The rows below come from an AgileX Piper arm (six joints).
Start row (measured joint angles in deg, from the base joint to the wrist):
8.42 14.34 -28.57 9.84 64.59 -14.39
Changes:
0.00 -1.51 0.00 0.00 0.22 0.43
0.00 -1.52 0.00 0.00 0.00 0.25
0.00 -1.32 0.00 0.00 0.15 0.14
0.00 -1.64 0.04 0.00 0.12 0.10
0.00 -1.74 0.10 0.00 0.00 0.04
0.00 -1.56 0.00 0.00 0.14 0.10
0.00 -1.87 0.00 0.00 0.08 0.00
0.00 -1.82 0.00 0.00 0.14 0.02
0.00 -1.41 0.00 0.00 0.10 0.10
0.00 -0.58 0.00 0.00 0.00 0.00
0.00 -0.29 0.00 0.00 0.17 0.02
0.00 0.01 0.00 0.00 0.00 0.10
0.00 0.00 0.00 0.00 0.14 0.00
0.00 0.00 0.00 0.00 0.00 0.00
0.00 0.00 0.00 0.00 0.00 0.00
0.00 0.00 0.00 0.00 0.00 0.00
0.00 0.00 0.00 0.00 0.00 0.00
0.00 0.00 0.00 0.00 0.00 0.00
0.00 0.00 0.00 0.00 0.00 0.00
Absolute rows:
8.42 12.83 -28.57 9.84 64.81 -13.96
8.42 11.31 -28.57 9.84 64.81 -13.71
8.42 9.99 -28.57 9.84 64.96 -13.57
8.42 8.35 -28.53 9.84 65.08 -13.47
8.42 6.61 -28.43 9.84 65.08 -13.43
8.42 5.05 -28.43 9.84 65.22 -13.33
8.42 3.18 -28.43 9.84 65.30 -13.33
8.42 1.36 -28.43 9.84 65.44 -13.31
8.42 -0.05 -28.43 9.84 65.54 -13.21
8.42 -0.63 -28.43 9.84 65.54 -13.21
8.42 -0.92 -28.43 9.84 65.71 -13.19
8.42 -0.91 -28.43 9.84 65.71 -13.09
8.42 -0.91 -28.43 9.84 65.85 -13.09
8.42 -0.91 -28.43 9.84 65.85 -13.09
8.42 -0.91 -28.43 9.84 65.85 -13.09
8.42 -0.91 -28.43 9.84 65.85 -13.09
8.42 -0.91 -28.43 9.84 65.85 -13.09
8.42 -0.91 -28.43 9.84 65.85 -13.09
8.42 -0.91 -28.43 9.84 65.85 -13.09

